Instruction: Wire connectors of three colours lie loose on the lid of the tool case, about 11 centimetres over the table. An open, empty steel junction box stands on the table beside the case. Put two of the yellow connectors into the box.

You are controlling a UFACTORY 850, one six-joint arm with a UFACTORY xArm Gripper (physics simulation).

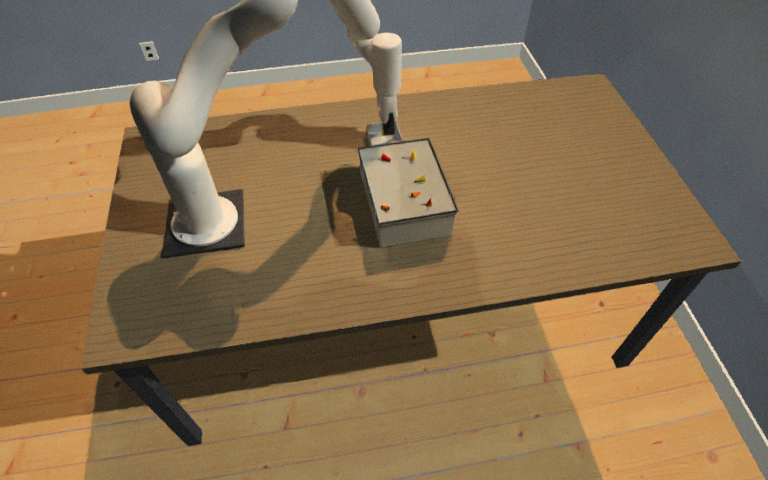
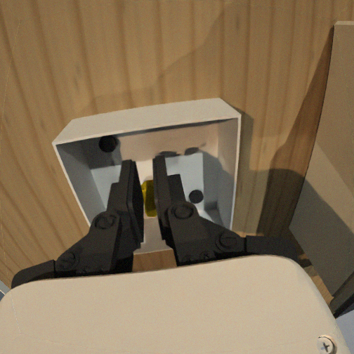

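Note:
My gripper (image 1: 389,129) (image 2: 147,177) points down and is shut on a yellow connector (image 1: 384,133) (image 2: 149,199). Its fingertips are within the outline of the open junction box (image 1: 374,139) (image 2: 150,116); how deep they reach is hard to tell. The box is pale, stands on the table and shows two dark round spots inside. No loose connector is visible in the part of its inside that shows; the fingers hide some of it. On the tool case's pale lid (image 1: 393,183) lie two more yellow connectors, one (image 1: 412,156) near the back and one (image 1: 420,179) near the middle.
The lid also bears a red connector (image 1: 386,157) at the back left and orange connectors (image 1: 415,194) (image 1: 429,202) (image 1: 385,207) toward the front. The tall case (image 1: 419,229) (image 2: 325,215) stands close beside the box on the wooden table (image 1: 566,186) (image 2: 280,60).

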